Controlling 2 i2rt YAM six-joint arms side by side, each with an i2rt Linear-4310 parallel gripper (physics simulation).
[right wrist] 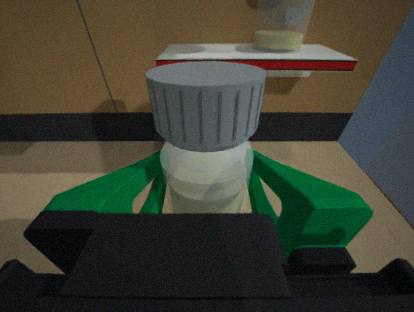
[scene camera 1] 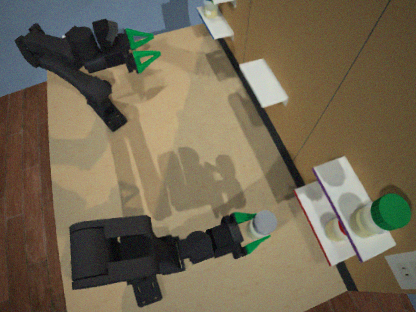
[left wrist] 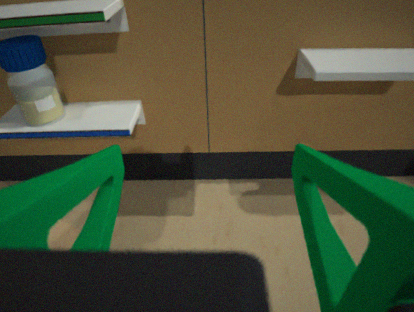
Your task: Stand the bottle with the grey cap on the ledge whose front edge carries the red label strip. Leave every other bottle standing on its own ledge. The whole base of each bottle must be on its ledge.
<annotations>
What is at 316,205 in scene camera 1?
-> A red-label ledge.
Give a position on a green-capped bottle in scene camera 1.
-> At 380,216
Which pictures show my left gripper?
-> Scene camera 1 and the left wrist view only.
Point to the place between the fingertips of my left gripper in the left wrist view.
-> At 207,156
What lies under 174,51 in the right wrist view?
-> A red-label ledge.
</annotations>
